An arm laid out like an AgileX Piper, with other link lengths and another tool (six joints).
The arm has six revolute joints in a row. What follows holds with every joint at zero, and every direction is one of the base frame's.
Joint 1 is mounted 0.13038 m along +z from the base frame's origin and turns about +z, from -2.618 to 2.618 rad.
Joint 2 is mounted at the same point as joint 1 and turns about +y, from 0 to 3.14 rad.
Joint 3 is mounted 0.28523 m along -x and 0.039 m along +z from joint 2 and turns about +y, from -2.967 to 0 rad.
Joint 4 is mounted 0.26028 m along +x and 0.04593 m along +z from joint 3 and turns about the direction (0.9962, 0, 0.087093), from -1.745 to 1.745 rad.
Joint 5 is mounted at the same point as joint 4 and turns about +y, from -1.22 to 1.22 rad.
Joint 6 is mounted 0.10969 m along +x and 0.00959 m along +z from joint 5 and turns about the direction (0.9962, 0, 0.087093), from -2.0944 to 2.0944 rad.
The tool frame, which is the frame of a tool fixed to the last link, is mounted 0.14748 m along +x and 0.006 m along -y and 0.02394 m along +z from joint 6; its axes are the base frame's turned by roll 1.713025, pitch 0.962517 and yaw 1.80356 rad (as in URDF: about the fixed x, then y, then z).
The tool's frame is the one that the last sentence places.
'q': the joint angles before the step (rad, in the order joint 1, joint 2, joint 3, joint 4, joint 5, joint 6). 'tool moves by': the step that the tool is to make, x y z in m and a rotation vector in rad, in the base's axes. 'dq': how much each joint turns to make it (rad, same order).
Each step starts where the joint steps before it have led.
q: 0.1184, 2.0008, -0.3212, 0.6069, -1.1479, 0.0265
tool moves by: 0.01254, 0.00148, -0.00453, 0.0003, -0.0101, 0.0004
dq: 0.0000, 0.0420, -0.0477, -0.0012, -0.0041, 0.0019
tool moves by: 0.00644, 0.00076, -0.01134, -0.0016, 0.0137, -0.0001
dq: 0.0001, 0.0496, -0.0358, 0.0001, 0.0000, 0.0000
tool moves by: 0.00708, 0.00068, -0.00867, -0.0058, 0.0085, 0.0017
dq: 0.0000, 0.0416, -0.0358, 0.0010, 0.0000, -0.0064
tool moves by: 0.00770, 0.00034, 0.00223, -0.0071, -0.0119, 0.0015
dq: 0.0000, 0.0074, -0.0254, 0.0036, 0.0009, -0.0120
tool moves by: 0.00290, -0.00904, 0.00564, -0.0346, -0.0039, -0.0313
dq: -0.0001, 0.0000, -0.0245, 0.0504, -0.0007, -0.0466
